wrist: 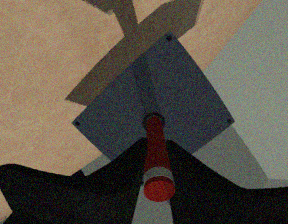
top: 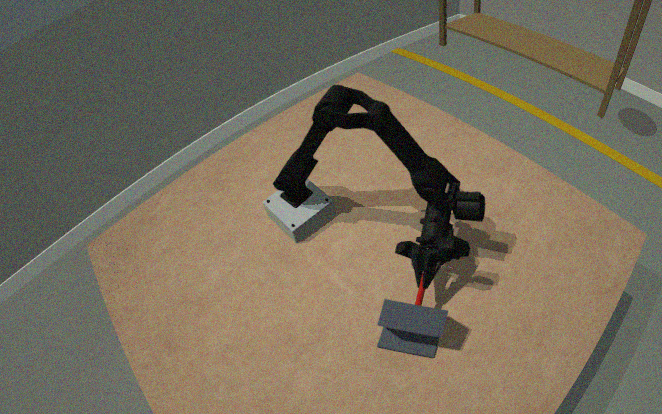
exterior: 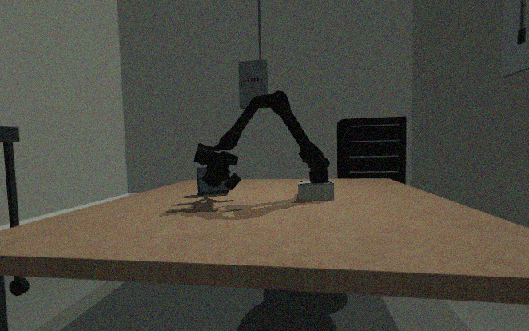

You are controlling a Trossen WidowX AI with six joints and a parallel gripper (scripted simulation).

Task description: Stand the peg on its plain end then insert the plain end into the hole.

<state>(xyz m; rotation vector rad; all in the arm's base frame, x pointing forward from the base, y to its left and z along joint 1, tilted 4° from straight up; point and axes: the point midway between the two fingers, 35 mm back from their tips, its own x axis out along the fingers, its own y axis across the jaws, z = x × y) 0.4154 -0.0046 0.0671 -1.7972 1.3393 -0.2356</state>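
Right now my gripper tip is 60 mm to the left of the grey sloped panel, 30 mm short of it and 30 mm above it. Also, from my gripper tip: red peg 10 mm to the left, 10 mm behind, 10 mm above.
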